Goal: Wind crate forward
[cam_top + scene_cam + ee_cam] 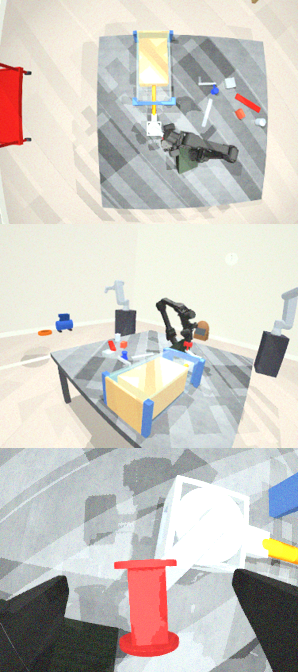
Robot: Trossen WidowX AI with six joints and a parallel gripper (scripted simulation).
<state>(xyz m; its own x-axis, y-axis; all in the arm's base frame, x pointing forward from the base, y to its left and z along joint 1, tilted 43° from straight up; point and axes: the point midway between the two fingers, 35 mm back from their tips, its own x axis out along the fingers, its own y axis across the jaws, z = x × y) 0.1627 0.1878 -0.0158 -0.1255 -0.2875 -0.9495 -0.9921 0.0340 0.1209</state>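
Now: gripper tip 7 cm above the winch handle with red grip, 3 cm short of it and 1 cm to the right of it. From my gripper tip the other things lie so: blue frame 23 cm ahead, 7 cm below, 3 cm to the left; white bar 34 cm to the right, 17 cm below, 11 cm ahead; white winch 14 cm below, 5 cm to the left, 5 cm ahead.
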